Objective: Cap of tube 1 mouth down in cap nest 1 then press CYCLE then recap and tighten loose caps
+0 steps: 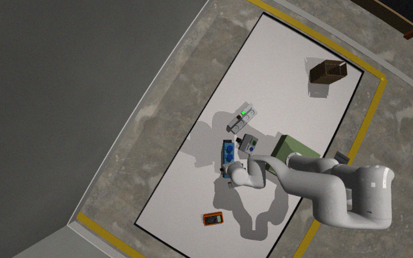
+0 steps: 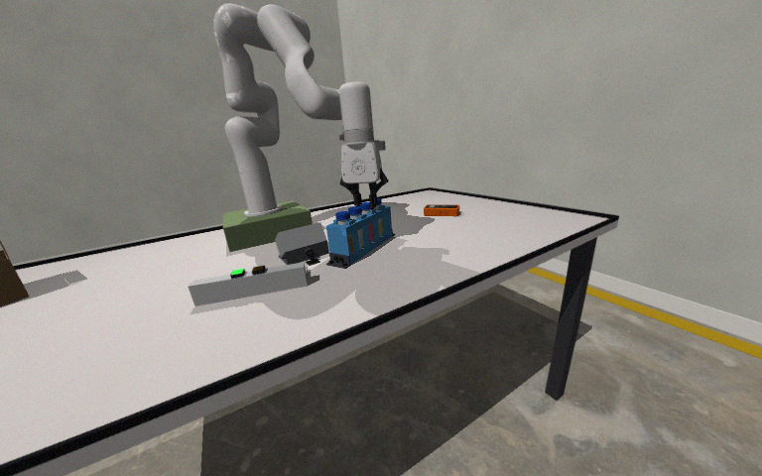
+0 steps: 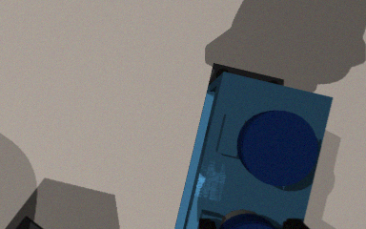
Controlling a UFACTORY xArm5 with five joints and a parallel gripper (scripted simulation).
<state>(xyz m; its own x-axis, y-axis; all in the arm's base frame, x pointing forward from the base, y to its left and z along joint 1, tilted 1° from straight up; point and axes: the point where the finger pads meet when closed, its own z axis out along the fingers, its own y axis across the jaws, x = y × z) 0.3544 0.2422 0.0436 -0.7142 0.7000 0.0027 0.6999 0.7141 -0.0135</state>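
My hand is 40 mm to the right of the blue cap, 30 mm past it and 10 mm above it. From my hand the other things lie so: green key 210 mm to the right, 70 mm behind, 60 mm below; grey key housing 180 mm to the right, 80 mm below, 50 mm behind; blue key 160 mm to the right, 70 mm behind, 60 mm below.
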